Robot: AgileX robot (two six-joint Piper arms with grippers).
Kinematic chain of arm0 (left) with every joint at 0, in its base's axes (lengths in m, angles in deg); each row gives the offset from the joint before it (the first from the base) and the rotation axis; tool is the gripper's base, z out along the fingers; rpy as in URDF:
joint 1: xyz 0 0 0.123 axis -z
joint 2: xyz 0 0 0 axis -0.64 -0.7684 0
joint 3: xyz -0.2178 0.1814 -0.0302 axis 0.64 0.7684 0
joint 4: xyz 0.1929 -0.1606 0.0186 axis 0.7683 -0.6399 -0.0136
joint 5: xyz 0 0 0 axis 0.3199 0.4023 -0.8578
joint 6: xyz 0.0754 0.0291 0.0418 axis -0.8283 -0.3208 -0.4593
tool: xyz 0 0 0 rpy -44.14 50.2 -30.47
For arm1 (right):
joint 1: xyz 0 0 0.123 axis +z
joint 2: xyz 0 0 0 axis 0.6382 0.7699 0
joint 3: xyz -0.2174 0.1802 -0.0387 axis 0.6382 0.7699 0
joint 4: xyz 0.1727 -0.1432 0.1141 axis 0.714 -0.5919 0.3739
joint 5: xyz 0 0 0 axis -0.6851 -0.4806 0.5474
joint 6: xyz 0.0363 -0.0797 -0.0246 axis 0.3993 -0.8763 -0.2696
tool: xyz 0 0 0 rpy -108.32 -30.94 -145.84
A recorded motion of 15 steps. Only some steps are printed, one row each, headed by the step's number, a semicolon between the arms.
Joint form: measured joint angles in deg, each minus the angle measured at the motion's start. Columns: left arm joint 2, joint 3, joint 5, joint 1, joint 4, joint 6; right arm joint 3, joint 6, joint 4, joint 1, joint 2, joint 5.
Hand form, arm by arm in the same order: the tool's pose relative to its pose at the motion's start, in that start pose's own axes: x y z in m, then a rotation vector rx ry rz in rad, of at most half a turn. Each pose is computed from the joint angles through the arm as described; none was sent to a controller.
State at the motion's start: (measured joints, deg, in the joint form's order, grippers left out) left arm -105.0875 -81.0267 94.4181 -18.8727 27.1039 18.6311; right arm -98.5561 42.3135 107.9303 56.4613 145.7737 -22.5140
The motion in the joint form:
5: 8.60 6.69 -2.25 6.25 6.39 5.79; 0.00 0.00 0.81 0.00 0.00 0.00
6: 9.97 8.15 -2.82 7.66 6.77 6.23; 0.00 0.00 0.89 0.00 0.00 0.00
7: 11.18 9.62 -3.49 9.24 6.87 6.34; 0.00 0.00 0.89 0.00 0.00 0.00
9: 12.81 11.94 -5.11 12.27 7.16 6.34; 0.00 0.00 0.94 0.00 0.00 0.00
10: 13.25 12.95 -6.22 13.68 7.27 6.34; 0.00 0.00 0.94 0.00 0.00 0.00
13: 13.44 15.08 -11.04 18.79 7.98 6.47; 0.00 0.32 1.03 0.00 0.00 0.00
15: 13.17 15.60 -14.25 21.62 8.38 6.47; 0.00 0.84 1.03 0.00 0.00 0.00
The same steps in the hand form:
5: 0.0237 -0.0343 -0.0270 0.0075 -0.0253 0.0851; -0.0008 0.0008 0.0000 -0.0092 -0.0093 0.0053
6: 0.0300 -0.0410 -0.0301 0.0175 -0.0274 0.1010; -0.0009 0.0009 0.0000 -0.0101 -0.0102 0.0059
7: 0.0366 -0.0481 -0.0322 0.0308 -0.0284 0.1199; -0.0009 0.0009 0.0000 -0.0101 -0.0102 0.0059
9: 0.0475 -0.0606 -0.0341 0.0541 -0.0328 0.1604; -0.0010 0.0010 0.0000 -0.0107 -0.0108 0.0062
10: 0.0522 -0.0658 -0.0336 0.0632 -0.0368 0.1780; -0.0010 0.0010 0.0000 -0.0107 -0.0108 0.0062
13: 0.0628 -0.0849 -0.0291 0.0931 -0.0678 0.2439; -0.0011 0.0011 0.0000 -0.0117 -0.0118 0.0124
15: 0.0654 -0.0962 -0.0268 0.1104 -0.1002 0.2811; -0.0011 0.0011 0.0000 -0.0118 -0.0118 0.0214

